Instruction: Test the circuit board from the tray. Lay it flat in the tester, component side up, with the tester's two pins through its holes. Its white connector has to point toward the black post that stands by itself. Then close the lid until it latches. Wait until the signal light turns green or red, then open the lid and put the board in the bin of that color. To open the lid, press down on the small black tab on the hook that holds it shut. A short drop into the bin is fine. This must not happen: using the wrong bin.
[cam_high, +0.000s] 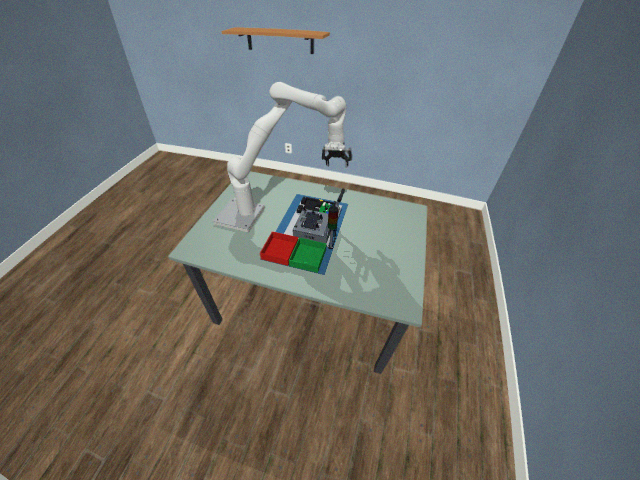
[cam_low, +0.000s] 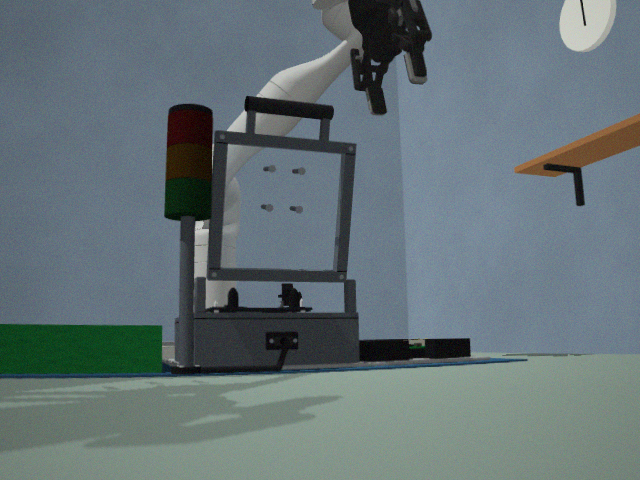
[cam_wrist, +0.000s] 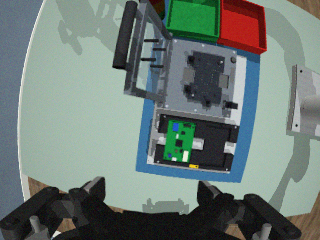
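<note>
The green circuit board lies 5 cm behind my hand and 31 cm below it. From my hand the other things lie so: red bin: 12 cm behind, 39 cm to the right, 31 cm below; green bin: 3 cm ahead, 36 cm to the right, 31 cm below; clear lid: 7 cm ahead, 15 cm to the right, 14 cm below.
</note>
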